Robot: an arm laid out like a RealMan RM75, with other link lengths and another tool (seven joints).
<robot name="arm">
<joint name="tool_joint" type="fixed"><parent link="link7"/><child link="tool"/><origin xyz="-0.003 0.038 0.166" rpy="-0.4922 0 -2.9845"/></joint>
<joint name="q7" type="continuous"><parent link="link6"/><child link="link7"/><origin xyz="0 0 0.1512" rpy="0 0 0"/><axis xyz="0 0 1"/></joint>
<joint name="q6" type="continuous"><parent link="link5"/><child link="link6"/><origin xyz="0 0 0" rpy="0 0 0"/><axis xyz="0 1 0"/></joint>
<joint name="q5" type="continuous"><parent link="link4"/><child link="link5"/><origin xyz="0 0 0.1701" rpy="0 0 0"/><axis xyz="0 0 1"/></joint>
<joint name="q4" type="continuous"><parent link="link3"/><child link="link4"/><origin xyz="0 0 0" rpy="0 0 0"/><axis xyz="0 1 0"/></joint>
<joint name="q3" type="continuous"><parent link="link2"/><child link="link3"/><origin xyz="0 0 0.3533" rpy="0 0 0"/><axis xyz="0 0 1"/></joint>
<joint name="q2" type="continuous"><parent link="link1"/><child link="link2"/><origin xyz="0 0 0" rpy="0 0 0"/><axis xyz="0 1 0"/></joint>
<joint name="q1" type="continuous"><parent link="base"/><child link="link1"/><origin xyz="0 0 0.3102" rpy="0 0 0"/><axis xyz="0 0 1"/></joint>
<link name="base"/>
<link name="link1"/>
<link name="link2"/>
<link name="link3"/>
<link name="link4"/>
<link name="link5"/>
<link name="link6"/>
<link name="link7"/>
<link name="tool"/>
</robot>
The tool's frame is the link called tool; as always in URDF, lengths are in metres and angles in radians. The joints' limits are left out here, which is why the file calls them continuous.
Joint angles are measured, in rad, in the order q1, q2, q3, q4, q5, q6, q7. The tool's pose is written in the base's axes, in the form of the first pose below.
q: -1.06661, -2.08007, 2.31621, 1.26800, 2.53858, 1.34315, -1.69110
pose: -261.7 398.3 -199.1 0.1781 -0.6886 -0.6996 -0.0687
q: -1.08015, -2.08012, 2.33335, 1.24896, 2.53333, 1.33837, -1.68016
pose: -264.1 401.0 -197.5 0.1824 -0.6956 -0.6923 -0.0593
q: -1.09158, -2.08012, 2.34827, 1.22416, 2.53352, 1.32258, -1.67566
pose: -266.2 406.2 -196.8 0.1876 -0.7001 -0.6867 -0.0565
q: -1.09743, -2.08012, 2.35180, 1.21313, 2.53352, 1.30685, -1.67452
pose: -264.2 409.7 -198.4 0.1869 -0.7022 -0.6844 -0.0597
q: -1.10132, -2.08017, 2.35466, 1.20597, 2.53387, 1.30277, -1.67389
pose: -264.3 411.6 -198.1 0.1885 -0.7032 -0.6830 -0.0595
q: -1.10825, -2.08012, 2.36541, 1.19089, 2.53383, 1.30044, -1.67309
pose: -267.5 414.1 -195.8 0.1947 -0.7048 -0.6799 -0.0552
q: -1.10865, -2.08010, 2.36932, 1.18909, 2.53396, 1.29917, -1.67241
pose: -268.3 414.3 -195.6 0.1954 -0.7058 -0.6788 -0.0539
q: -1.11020, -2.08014, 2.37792, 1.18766, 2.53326, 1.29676, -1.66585
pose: -269.2 414.5 -195.5 0.1950 -0.7101 -0.6748 -0.0499
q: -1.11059, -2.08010, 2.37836, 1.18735, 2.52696, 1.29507, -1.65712
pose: -268.9 413.2 -196.4 0.1916 -0.7118 -0.6741 -0.0471
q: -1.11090, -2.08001, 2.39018, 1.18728, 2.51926, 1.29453, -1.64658
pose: -271.1 410.7 -196.6 0.1892 -0.7161 -0.6707 -0.0391
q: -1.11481, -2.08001, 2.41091, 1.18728, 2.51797, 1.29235, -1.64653
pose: -273.1 410.2 -196.1 0.1904 -0.7218 -0.6646 -0.0324
